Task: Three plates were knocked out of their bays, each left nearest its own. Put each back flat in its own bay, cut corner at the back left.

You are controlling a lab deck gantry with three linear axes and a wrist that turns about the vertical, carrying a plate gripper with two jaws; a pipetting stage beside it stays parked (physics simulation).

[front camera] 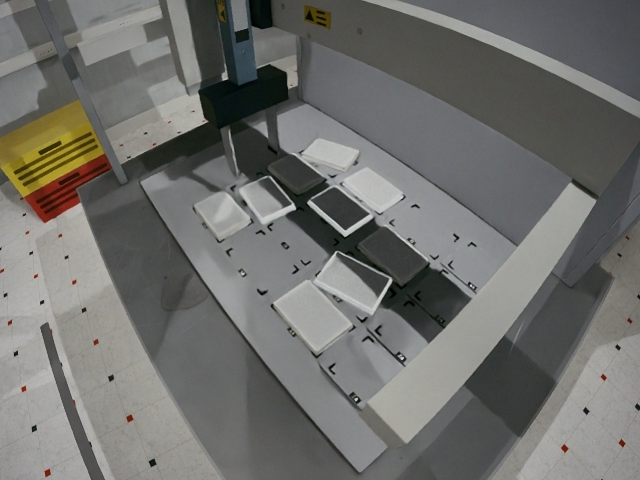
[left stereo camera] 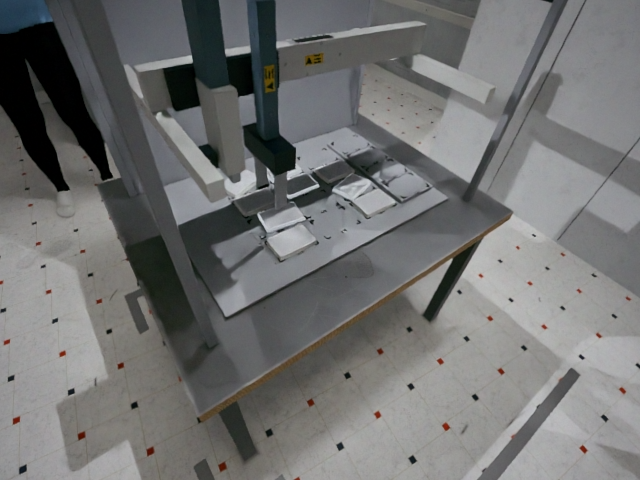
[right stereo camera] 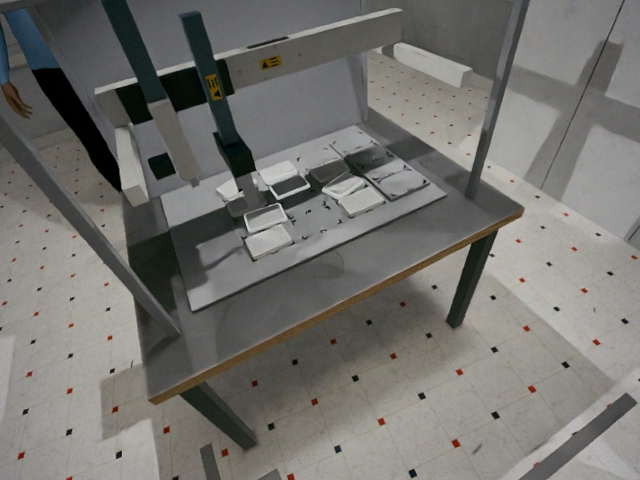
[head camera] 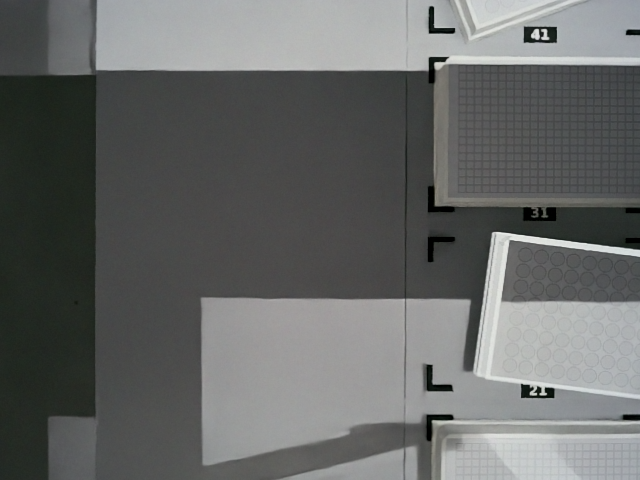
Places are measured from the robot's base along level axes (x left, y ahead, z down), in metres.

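Where they show: gripper, fingertip midpoint: point(front camera: 254, 160) point(left stereo camera: 271, 196) point(right stereo camera: 249, 198); robot's base, origin of the base link: point(front camera: 194, 209) point(left stereo camera: 280, 261) point(right stereo camera: 254, 260).
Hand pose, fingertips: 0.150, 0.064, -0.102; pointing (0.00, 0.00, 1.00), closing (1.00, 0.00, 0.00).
Each offset is from my fingertips to the top centre of the thing, as dx, dy, dz.
My gripper point(front camera: 254, 163) point(left stereo camera: 271, 196) is open, its two jaws apart with nothing between them, above the deck's left end; the right stereo view half hides it. A white round-well plate {-0.001, +0.029, +0.085} point(head camera: 563, 315) point(front camera: 267, 198) point(left stereo camera: 284, 218) point(right stereo camera: 265, 217) lies turned askew and shifted right at bay 21, partly covering its label. A second plate {+0.224, +0.001, +0.085} point(front camera: 330, 153) point(head camera: 511, 12) point(left stereo camera: 242, 186) point(right stereo camera: 224, 191) lies turned at bay 41, cut off in the head view. A third plate {-0.001, +0.323, +0.085} point(front camera: 353, 281) point(left stereo camera: 352, 187) point(right stereo camera: 343, 184) lies turned between two straight plates further right. Their cut corners are not clear.
A plate {+0.107, +0.000, +0.088} point(head camera: 547, 129) point(front camera: 295, 173) sits straight in bay 31, another plate {-0.107, +0.000, +0.088} point(head camera: 547, 459) point(front camera: 222, 214) in front of bay 21. Straight plates {+0.107, +0.164, +0.088} point(front camera: 339, 209) {+0.214, +0.164, +0.088} point(front camera: 372, 188) {-0.107, +0.328, +0.088} point(front camera: 312, 315) {+0.107, +0.328, +0.088} point(front camera: 392, 253) sit further right. The pipetting stage point(left stereo camera: 222, 129) point(right stereo camera: 173, 134) hangs beside the gripper.
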